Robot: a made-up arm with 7 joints. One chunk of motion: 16 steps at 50 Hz.
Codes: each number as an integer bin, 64 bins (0 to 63) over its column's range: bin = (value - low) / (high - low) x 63, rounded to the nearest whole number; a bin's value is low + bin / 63 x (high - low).
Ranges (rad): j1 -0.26..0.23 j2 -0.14..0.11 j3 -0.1..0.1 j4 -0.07..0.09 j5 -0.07..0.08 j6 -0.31..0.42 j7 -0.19..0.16
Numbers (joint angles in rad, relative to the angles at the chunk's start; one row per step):
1: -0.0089 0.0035 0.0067 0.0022 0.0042 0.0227 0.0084
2: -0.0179 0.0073 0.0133 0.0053 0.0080 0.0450 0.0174
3: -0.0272 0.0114 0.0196 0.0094 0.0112 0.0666 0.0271
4: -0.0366 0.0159 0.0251 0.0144 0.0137 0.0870 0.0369
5: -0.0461 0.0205 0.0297 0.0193 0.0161 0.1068 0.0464
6: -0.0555 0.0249 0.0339 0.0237 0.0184 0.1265 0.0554
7: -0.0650 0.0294 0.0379 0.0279 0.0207 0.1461 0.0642
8: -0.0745 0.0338 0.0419 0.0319 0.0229 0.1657 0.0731
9: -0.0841 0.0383 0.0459 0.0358 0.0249 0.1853 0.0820
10: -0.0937 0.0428 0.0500 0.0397 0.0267 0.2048 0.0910
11: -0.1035 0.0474 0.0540 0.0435 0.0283 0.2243 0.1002
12: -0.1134 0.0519 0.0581 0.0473 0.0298 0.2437 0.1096
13: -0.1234 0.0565 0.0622 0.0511 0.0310 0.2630 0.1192
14: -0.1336 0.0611 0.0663 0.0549 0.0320 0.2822 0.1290
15: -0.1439 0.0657 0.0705 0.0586 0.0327 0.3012 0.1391
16: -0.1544 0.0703 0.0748 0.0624 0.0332 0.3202 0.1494
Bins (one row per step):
1: 32 36 34 28 31 29 36
2: 31 37 36 30 33 31 37
3: 30 38 38 31 34 33 39
4: 29 39 39 33 35 34 41
5: 28 40 41 35 36 36 43
6: 26 42 42 37 37 38 44
7: 25 43 43 39 38 39 46
8: 24 44 45 40 39 41 47
9: 23 45 46 42 40 43 49
10: 21 46 47 43 41 44 51
11: 20 47 49 45 41 46 52
12: 19 48 50 46 42 48 54
13: 18 50 51 48 42 49 56
14: 16 51 52 49 43 51 57
15: 15 52 54 51 43 53 59
16: 14 53 55 52 43 54 61

